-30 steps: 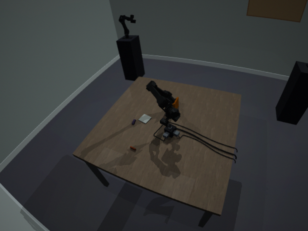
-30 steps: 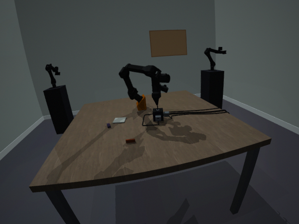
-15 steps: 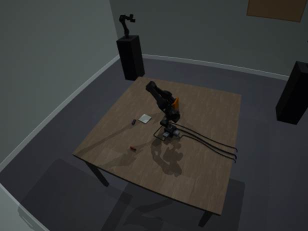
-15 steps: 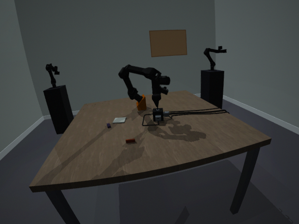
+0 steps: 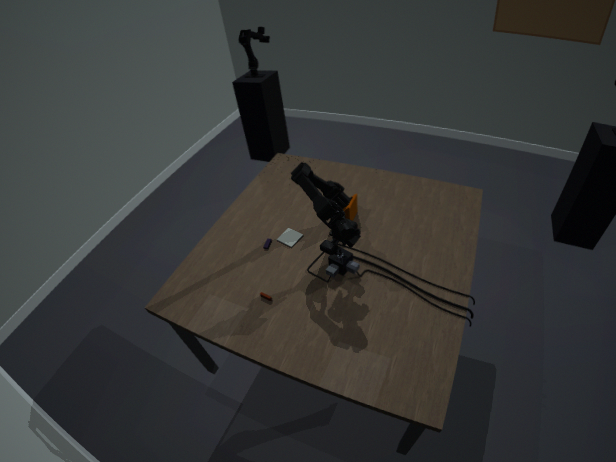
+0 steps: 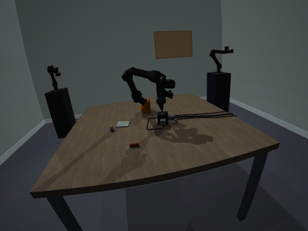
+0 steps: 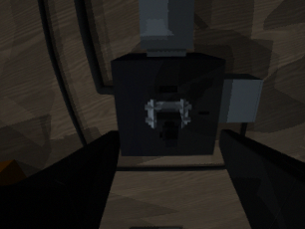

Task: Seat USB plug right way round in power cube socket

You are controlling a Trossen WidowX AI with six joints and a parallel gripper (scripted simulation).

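Right now the USB plug is 20 mm below my gripper tip. Round my gripper tip: USB socket: 40 mm below; then red piece: 270 mm ahead, 230 mm to the right, 100 mm below; then white pad: 300 mm to the right, 100 mm below, 90 mm behind.
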